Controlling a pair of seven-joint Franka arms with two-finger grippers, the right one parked.
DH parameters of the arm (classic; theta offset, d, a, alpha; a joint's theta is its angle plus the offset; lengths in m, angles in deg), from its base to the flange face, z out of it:
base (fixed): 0 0 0 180
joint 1: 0 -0.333 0 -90
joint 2: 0 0 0 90
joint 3: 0 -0.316 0.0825 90
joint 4: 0 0 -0.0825 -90
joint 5: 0 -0.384 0 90
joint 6: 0 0 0.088 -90
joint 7: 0 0.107 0 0
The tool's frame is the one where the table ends.
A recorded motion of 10 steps. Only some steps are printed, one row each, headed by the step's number.
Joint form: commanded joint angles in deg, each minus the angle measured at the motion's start. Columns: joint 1, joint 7, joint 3, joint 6, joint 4, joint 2, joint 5.
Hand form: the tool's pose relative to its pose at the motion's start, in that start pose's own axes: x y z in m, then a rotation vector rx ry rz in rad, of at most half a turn. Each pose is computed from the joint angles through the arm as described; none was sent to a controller.
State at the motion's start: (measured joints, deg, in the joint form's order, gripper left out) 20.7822 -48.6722 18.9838 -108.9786 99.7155 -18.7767 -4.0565
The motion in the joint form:
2: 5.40 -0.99 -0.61 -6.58 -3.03 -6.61 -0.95
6: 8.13 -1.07 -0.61 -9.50 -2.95 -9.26 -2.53
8: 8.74 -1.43 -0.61 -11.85 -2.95 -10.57 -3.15
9: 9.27 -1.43 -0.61 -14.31 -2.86 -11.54 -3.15
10: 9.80 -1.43 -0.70 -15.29 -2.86 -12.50 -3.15
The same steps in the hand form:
2: -0.0121 0.0581 0.0366 -0.0459 0.0284 0.0673
6: -0.0288 0.0833 0.0629 -0.0397 0.0420 0.1245
8: -0.0302 0.0917 0.0738 -0.0535 0.0553 0.1336
9: -0.0322 0.0994 0.0815 -0.0767 0.0658 0.1428
10: -0.0347 0.1045 0.0910 -0.0798 0.0626 0.1501

